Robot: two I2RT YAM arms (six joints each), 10 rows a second.
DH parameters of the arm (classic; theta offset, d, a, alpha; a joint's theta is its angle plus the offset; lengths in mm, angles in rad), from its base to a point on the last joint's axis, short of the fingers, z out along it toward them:
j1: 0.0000 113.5 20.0 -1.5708
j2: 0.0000 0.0 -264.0 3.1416
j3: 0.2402 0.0 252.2 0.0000
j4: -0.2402 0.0 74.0 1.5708
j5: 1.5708 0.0 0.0 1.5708
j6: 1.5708 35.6 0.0 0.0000
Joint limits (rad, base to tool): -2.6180..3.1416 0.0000..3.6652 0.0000..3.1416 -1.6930..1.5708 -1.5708..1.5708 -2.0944..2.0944
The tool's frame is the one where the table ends.
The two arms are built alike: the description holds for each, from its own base.
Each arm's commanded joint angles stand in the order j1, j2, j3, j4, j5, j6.
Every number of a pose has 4 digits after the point.
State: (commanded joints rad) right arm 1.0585 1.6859 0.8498 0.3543 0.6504 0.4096; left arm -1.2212 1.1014 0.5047 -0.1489 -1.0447 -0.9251
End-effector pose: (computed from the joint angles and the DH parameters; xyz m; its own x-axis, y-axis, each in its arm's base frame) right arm 0.1902 0.2943 0.1868 -0.3798 -0.0289 -0.9246 -0.3046 0.9477 0.0955; left arm 0.0989 -0.1815 0.1986 -0.3428 -0.2306 -0.9107 -0.0326 0.9718 -0.2337
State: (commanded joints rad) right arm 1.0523 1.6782 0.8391 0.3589 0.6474 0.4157; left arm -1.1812 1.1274 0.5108 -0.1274 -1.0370 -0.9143
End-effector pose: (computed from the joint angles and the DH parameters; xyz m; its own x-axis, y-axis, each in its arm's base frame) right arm 0.1908 0.2911 0.1865 -0.3822 -0.0198 -0.9239 -0.2988 0.9487 0.1033; left arm 0.1078 -0.1818 0.1969 -0.3393 -0.2348 -0.9109 -0.0633 0.9718 -0.2270
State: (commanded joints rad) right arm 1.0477 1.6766 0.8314 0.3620 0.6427 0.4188; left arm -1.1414 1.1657 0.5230 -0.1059 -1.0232 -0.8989
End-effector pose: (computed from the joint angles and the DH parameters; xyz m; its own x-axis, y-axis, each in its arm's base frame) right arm 0.1914 0.2891 0.1850 -0.3862 -0.0181 -0.9222 -0.2969 0.9490 0.1057; left arm 0.1175 -0.1836 0.1944 -0.3431 -0.2295 -0.9108 -0.0892 0.9733 -0.2117
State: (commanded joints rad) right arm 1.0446 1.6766 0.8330 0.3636 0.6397 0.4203; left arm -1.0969 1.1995 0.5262 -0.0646 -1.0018 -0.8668
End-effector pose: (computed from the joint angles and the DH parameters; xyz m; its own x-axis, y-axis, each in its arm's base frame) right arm 0.1924 0.2890 0.1856 -0.3863 -0.0133 -0.9223 -0.2959 0.9488 0.1103; left arm 0.1280 -0.1839 0.1910 -0.3473 -0.2227 -0.9109 -0.1078 0.9744 -0.1971
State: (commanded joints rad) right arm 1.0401 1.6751 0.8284 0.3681 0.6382 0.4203; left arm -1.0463 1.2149 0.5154 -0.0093 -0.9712 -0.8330
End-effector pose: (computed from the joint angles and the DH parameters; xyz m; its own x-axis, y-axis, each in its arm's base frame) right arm 0.1933 0.2875 0.1851 -0.3862 -0.0106 -0.9223 -0.2929 0.9496 0.1117; left arm 0.1384 -0.1805 0.1879 -0.3485 -0.2315 -0.9083 -0.1237 0.9719 -0.2003
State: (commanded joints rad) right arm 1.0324 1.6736 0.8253 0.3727 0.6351 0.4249; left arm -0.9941 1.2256 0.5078 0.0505 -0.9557 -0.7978
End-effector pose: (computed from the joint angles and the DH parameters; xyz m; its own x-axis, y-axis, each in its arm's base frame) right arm 0.1952 0.2857 0.1850 -0.3873 -0.0013 -0.9219 -0.2865 0.9507 0.1190; left arm 0.1492 -0.1760 0.1875 -0.3315 -0.2479 -0.9103 -0.1480 0.9666 -0.2093
